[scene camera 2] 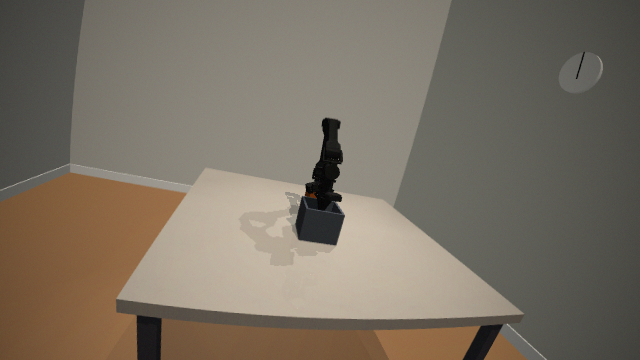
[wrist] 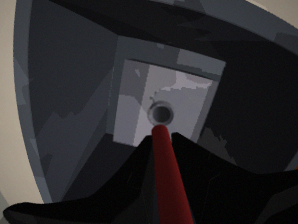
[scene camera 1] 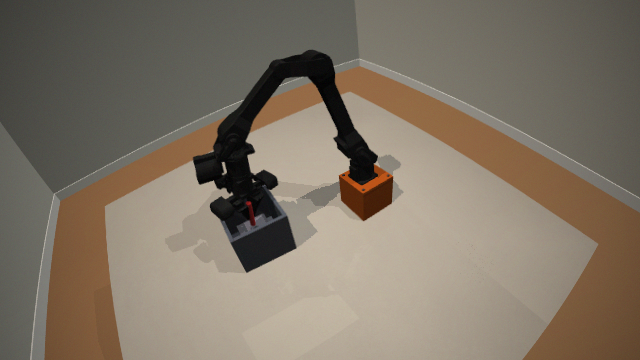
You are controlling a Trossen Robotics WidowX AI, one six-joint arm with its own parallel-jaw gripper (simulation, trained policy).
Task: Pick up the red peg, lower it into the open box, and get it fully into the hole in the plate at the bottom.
Scene:
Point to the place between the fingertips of my gripper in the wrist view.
At 162,139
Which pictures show the dark grey box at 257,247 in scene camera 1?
Scene camera 2, the wrist view and scene camera 1: all of them.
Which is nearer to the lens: the pale plate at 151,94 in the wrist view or the dark grey box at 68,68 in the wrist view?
The dark grey box.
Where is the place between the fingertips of my gripper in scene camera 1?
250,217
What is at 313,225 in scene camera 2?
A dark grey box.

